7 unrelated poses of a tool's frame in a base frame.
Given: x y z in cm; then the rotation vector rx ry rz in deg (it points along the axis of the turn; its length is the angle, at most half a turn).
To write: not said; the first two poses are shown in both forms.
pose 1, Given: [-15.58, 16.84, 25.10, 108.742, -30.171, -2.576]
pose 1, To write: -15.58, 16.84, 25.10; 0.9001, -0.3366, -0.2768; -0.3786, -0.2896, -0.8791; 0.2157, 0.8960, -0.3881
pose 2, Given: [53.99, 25.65, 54.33, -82.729, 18.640, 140.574]
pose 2, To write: 53.99, 25.65, 54.33; -0.4639, -0.3458, -0.8156; 0.1213, -0.9368, 0.3282; -0.8776, 0.0533, 0.4765
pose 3, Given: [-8.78, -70.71, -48.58, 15.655, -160.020, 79.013]
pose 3, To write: -8.78, -70.71, -48.58; -0.9846, -0.1626, 0.0638; -0.1496, 0.5957, -0.7892; 0.0903, -0.7866, -0.6109
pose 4, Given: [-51.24, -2.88, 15.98, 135.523, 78.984, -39.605]
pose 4, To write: -51.24, -2.88, 15.98; 0.4184, 0.8740, -0.2472; 0.7209, -0.4851, -0.4949; -0.5525, 0.0288, -0.8330
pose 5, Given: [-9.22, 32.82, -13.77, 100.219, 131.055, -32.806]
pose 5, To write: -9.22, 32.82, -13.77; -0.2765, 0.9584, -0.0708; 0.8787, 0.2223, -0.4224; -0.3891, -0.1790, -0.9036
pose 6, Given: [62.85, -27.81, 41.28, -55.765, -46.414, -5.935]
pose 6, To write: 62.85, -27.81, 41.28; 0.7090, 0.4218, -0.5651; 0.2661, 0.5821, 0.7684; 0.6530, -0.6952, 0.3005
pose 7, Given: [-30.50, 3.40, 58.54, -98.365, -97.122, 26.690]
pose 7, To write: -30.50, 3.40, 58.54; 0.0916, 0.7356, -0.6712; 0.9753, 0.0698, 0.2096; 0.2011, -0.6738, -0.7110
